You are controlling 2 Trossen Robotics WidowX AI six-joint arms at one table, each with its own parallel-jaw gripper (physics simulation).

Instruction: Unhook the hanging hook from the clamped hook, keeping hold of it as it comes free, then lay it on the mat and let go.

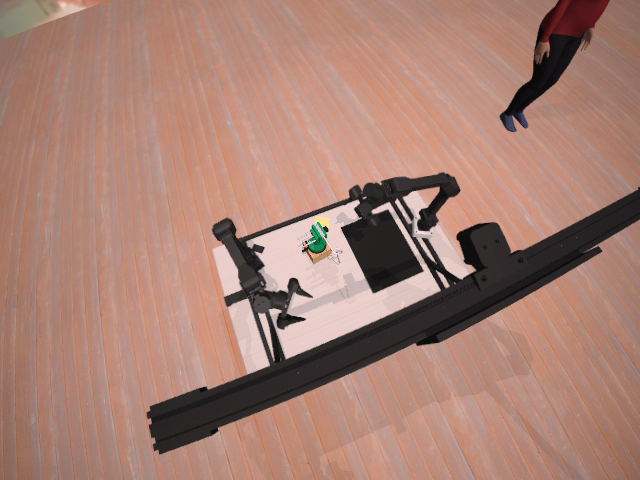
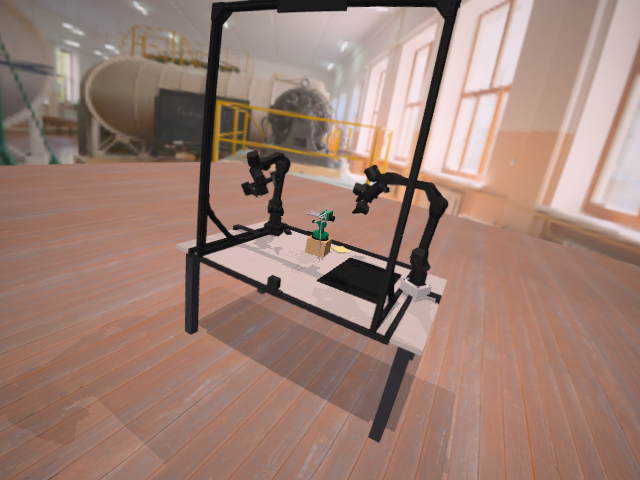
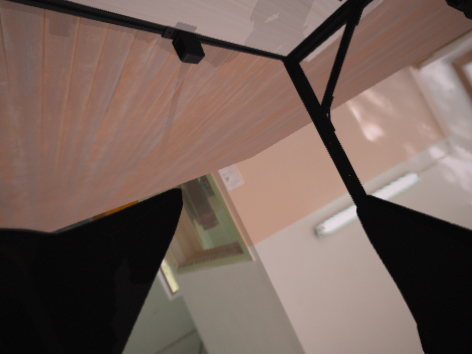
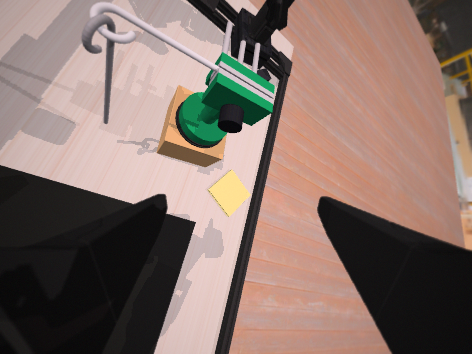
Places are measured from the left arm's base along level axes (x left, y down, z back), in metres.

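Pixels of known places: left gripper, fingertip midpoint: (image 1: 309, 308) (image 2: 266, 192) (image 3: 268, 199); right gripper, fingertip midpoint: (image 1: 349, 213) (image 2: 354, 207) (image 4: 243, 202); left arm's base, link origin: (image 1: 249, 261) (image 2: 274, 223) (image 4: 257, 32); right arm's base, link origin: (image 1: 423, 225) (image 2: 416, 282).
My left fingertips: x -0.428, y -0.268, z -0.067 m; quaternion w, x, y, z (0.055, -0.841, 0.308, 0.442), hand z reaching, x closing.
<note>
For each thing: its top centre in the pictures, then the offset to it from my left fingertips. "spot": a spot on its surface instead. Level surfaces: height alone.
- green vise, top centre: (image 4: 253, 60) (image 1: 313, 232) (image 2: 322, 209) dx +0.265, dy +0.086, dz -0.233 m
- clamped hook, surface spot: (image 4: 165, 38) spot: dx +0.169, dy +0.091, dz -0.251 m
- hanging hook, top centre: (image 4: 86, 23) (image 2: 325, 216) dx +0.116, dy +0.084, dz -0.273 m
- black mat, surface height: dy +0.323 m
- wooden block, top centre: (image 4: 201, 123) (image 1: 316, 244) (image 2: 320, 237) dx +0.262, dy +0.243, dz -0.246 m
- yellow note pad, top centre: (image 4: 231, 192) (image 1: 321, 223) (image 2: 340, 248) dx +0.367, dy +0.316, dz -0.366 m
A green vise (image 1: 316, 238) (image 2: 320, 235) (image 4: 230, 95) grips the clamped hook (image 4: 165, 38), a light grey rod that reaches out to a curled end. The hanging hook (image 4: 108, 85) (image 2: 319, 248), a darker grey rod, hangs upright by its own curl from that end. The black mat (image 1: 382, 253) (image 2: 356, 279) (image 4: 165, 260) lies on the table right of the vise. My left gripper (image 1: 307, 307) (image 3: 268, 199) is open and empty at the left, well away from the hooks. My right gripper (image 4: 243, 202) is open and empty, raised near the mat's far end, apart from both hooks.
The vise stands on a wooden block (image 1: 318, 254) (image 4: 192, 150). A yellow note pad (image 1: 323, 221) (image 2: 340, 249) (image 4: 229, 192) lies beside it near the table edge. A black frame beam (image 1: 320, 362) runs high along the near side. A person (image 1: 547, 67) stands away from the table.
</note>
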